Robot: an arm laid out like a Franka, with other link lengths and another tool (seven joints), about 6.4 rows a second.
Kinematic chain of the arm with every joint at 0, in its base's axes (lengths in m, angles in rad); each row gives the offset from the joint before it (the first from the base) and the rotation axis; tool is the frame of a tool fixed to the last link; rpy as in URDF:
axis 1: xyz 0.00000 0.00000 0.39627 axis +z
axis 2: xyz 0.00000 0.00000 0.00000 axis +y
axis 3: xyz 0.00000 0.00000 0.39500 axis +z
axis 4: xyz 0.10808 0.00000 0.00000 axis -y
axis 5: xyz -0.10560 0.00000 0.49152 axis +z
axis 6: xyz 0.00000 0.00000 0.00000 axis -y
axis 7: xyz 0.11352 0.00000 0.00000 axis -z
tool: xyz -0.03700 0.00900 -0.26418 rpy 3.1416 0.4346 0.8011
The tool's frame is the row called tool.
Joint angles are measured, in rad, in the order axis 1, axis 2, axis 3, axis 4, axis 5, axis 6, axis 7. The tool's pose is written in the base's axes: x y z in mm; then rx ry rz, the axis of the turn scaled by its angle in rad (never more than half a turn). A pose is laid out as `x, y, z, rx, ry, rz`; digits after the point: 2 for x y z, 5 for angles.
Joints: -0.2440, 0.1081, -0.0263, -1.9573, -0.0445, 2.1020, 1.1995
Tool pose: 730.96, -171.33, 375.51, -2.83256, 0.95770, 0.56426
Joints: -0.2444, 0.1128, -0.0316, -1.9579, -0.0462, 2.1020, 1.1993
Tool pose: 729.52, -175.67, 371.58, -2.83012, 0.96539, 0.57190
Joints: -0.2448, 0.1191, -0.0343, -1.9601, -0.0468, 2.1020, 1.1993
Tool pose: 727.91, -177.74, 365.53, -2.82703, 0.96986, 0.58445
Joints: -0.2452, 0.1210, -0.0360, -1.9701, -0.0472, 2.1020, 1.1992
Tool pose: 723.46, -178.19, 358.18, -2.82323, 0.97275, 0.60217
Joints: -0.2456, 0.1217, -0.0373, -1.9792, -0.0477, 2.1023, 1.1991
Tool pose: 719.49, -178.47, 352.33, -2.82026, 0.97496, 0.61633
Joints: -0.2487, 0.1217, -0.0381, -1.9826, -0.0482, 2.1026, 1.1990
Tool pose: 717.45, -180.97, 350.36, -2.81749, 0.98005, 0.62065
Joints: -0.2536, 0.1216, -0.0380, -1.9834, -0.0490, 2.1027, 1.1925
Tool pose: 715.98, -184.43, 349.96, -2.81917, 0.97761, 0.62231
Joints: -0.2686, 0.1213, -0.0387, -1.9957, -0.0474, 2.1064, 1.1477
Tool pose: 707.34, -193.88, 343.49, -2.83336, 0.93807, 0.64069
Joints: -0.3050, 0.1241, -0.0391, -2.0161, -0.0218, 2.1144, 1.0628
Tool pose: 691.85, -213.05, 331.31, -2.83053, 0.87634, 0.66647
